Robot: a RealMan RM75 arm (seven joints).
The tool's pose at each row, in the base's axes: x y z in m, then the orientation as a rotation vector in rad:
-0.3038, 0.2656, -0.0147, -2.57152, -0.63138, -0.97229
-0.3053, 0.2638, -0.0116, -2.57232, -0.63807, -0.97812
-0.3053, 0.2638, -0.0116, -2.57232, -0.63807, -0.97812
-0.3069, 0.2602, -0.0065, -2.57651, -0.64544, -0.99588
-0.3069, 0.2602, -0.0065, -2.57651, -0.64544, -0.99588
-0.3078, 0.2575, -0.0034, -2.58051, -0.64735, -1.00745
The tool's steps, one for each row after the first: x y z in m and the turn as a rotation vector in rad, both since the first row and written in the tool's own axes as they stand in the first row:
0.0006, 0.0003, -0.0038, -0.00284, 0.00189, -0.00604
0.0006, 0.0003, -0.0038, -0.00284, 0.00189, -0.00604
0.0020, 0.0019, -0.0099, -0.01375, 0.00888, -0.01555
0.0020, 0.0019, -0.0099, -0.01375, 0.00888, -0.01555
0.0027, 0.0033, -0.0138, -0.02212, 0.01331, -0.01989

